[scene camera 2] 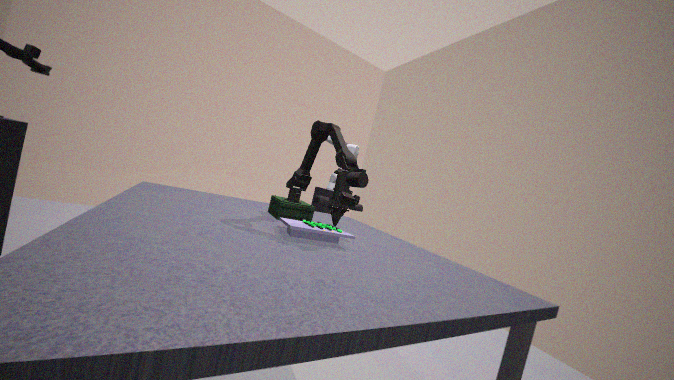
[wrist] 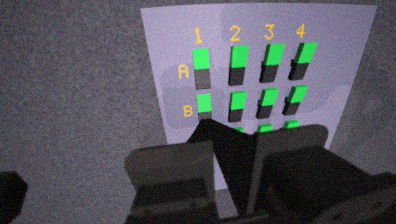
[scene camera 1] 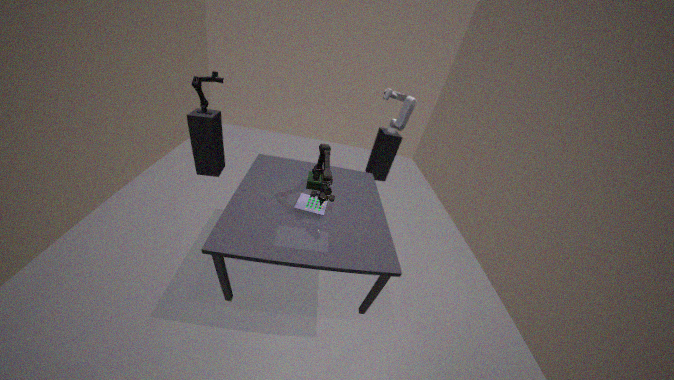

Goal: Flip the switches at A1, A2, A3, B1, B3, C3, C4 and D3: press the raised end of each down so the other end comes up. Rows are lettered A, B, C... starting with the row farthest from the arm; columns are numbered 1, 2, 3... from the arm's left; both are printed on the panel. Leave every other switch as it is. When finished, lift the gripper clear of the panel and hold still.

Path:
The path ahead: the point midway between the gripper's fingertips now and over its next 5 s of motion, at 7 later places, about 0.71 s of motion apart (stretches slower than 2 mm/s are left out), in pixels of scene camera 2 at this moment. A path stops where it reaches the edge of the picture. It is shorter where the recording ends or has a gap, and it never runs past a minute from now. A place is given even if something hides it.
The gripper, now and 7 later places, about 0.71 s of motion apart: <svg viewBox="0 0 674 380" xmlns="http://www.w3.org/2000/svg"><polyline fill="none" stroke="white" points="334,225 334,226 334,224 322,208 319,221 319,223 319,224 322,212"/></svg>

